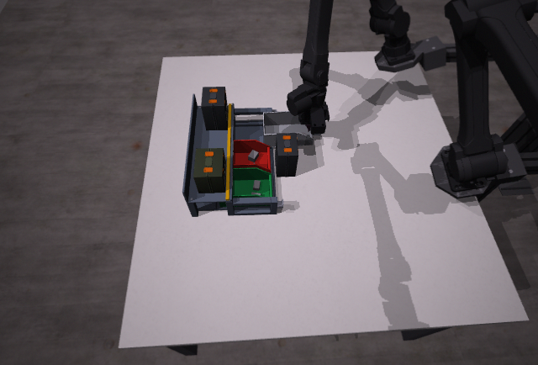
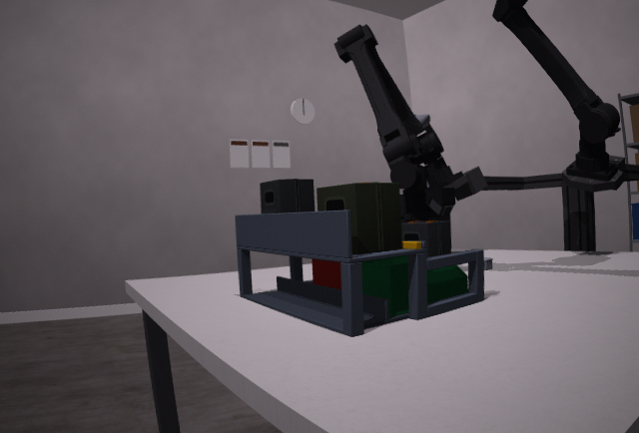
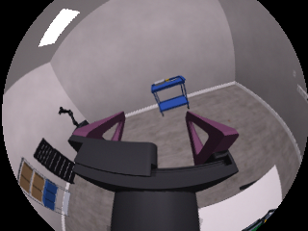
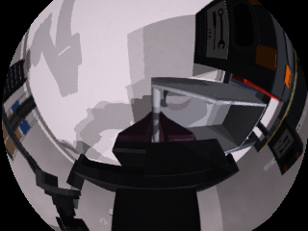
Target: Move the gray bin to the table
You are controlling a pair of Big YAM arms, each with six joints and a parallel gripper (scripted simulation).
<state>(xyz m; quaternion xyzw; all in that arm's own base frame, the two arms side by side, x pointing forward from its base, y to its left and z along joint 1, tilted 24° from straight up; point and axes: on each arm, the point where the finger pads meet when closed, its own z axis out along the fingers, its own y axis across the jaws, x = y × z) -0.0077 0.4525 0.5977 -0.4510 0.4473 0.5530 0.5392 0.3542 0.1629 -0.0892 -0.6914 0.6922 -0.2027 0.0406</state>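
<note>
The gray bin lies 80 mm ahead of my right hand and 10 mm to the right of it. Round my right hand: green bin (260 mm ahead, 190 mm to the left, 10 mm below); then red bin (250 mm ahead, 80 mm to the left, 10 mm below); then shelf (270 mm ahead, 80 mm to the left, 10 mm above).
</note>
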